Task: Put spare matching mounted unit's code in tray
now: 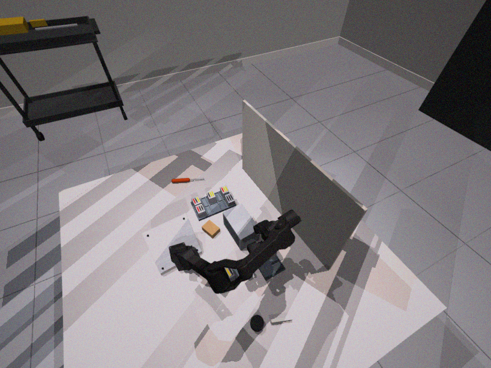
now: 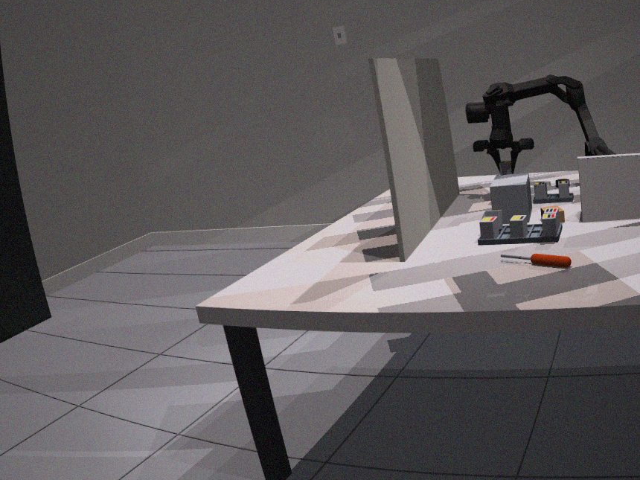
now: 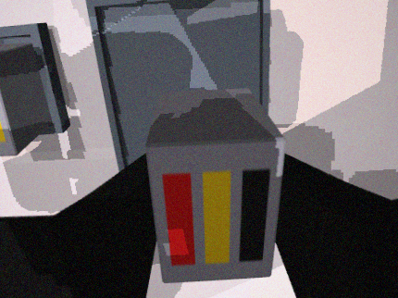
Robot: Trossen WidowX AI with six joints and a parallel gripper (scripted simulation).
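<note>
My gripper tip is 1 cm past the tray and 8 cm above it. From my gripper tip the other things lie so: grey mounted unit (5 cm behind, 19 cm to the left, 3 cm below); white bar (6 cm behind, 22 cm to the right, 8 cm below); black disc (15 cm behind, 20 cm to the right, 7 cm below).
</note>
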